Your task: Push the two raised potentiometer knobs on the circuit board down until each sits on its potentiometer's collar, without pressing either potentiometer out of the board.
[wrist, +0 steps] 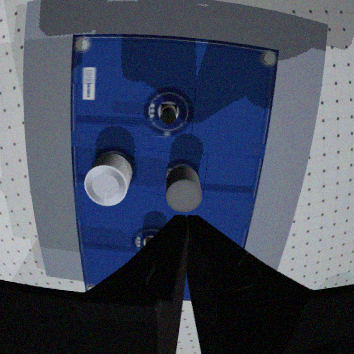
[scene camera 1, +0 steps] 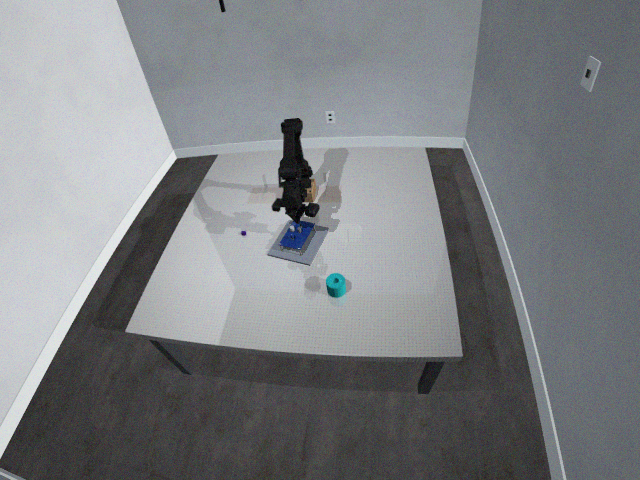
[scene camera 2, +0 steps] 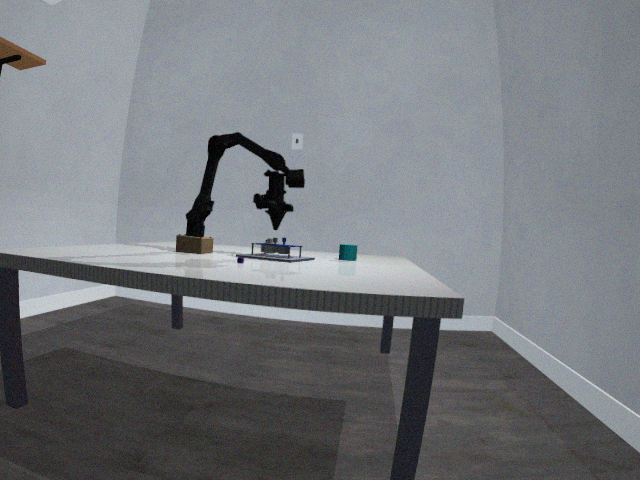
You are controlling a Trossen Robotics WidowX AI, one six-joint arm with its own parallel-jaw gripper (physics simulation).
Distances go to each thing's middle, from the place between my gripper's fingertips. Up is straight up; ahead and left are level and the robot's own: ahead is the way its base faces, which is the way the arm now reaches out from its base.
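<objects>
The grey knob point(wrist: 183, 193) is sitting 40 mm below my hand.
</objects>
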